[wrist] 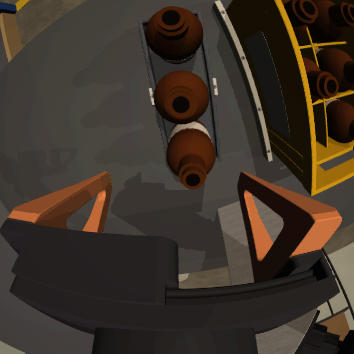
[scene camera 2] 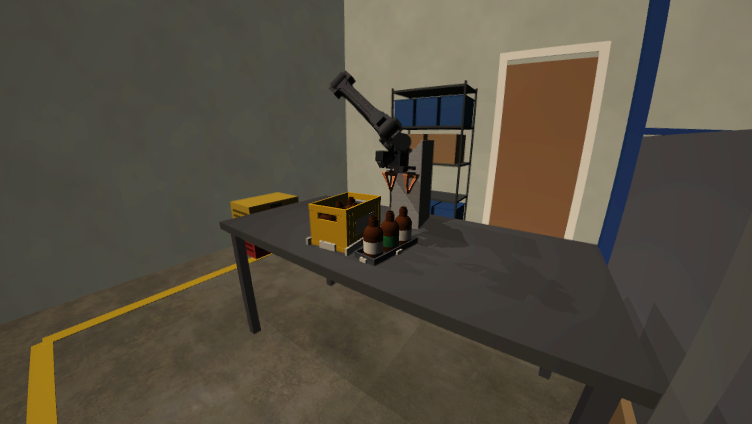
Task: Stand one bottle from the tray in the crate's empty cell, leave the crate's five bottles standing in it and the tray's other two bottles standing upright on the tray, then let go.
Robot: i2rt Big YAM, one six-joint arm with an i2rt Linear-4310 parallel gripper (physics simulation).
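Seen in the pictures: gripper, between the fingertips: (wrist: 174,178) (scene camera 2: 399,192); arm's base, origin of its link: (wrist: 296,339) (scene camera 2: 410,160).
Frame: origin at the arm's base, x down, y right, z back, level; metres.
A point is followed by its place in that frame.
Three brown bottles stand upright in a row on the dark tray (scene camera 2: 390,254) @(x 0.309, y -0.163, z -0.453 m) (wrist: 194,65) @(x 0.316, y -0.088, z -0.436 m): a white-labelled one (scene camera 2: 372,234) @(x 0.218, y -0.124, z -0.513 m) (wrist: 175,37) @(x 0.184, y -0.108, z -0.467 m), a green-labelled one (scene camera 2: 389,229) @(x 0.221, y -0.141, z -0.428 m) (wrist: 181,85) @(x 0.175, y -0.117, z -0.414 m) in the middle, and another white-labelled one (scene camera 2: 403,222) @(x 0.216, y -0.152, z -0.340 m) (wrist: 191,152) @(x 0.198, y -0.130, z -0.328 m) nearest my gripper in the wrist view. The yellow crate (scene camera 2: 329,231) @(x 0.245, y 0.073, z -0.531 m) (wrist: 313,155) @(x 0.146, y 0.014, z -0.312 m) stands beside the tray with several brown bottles in its cells; part of it is cut off in the wrist view, and the empty cell cannot be made out. My gripper (scene camera 2: 400,190) @(x 0.091, y -0.139, z -0.359 m) (wrist: 174,178) @(x 0.091, y -0.139, z -0.359 m) is open and empty, above the table behind the tray.
Pale strips (scene camera 2: 327,245) @(x 0.302, y 0.075, z -0.543 m) (wrist: 243,57) @(x 0.291, y -0.007, z -0.432 m) lie along the crate's base. A grey upright block (scene camera 2: 427,173) @(x 0.059, y -0.099, z -0.003 m) rises behind the bottles beside the arm. The dark table (scene camera 2: 473,284) @(x 0.321, y -0.472, z -0.464 m) carries these. A shelf rack (scene camera 2: 467,131) and a yellow-topped cabinet (scene camera 2: 263,201) stand beyond the table.
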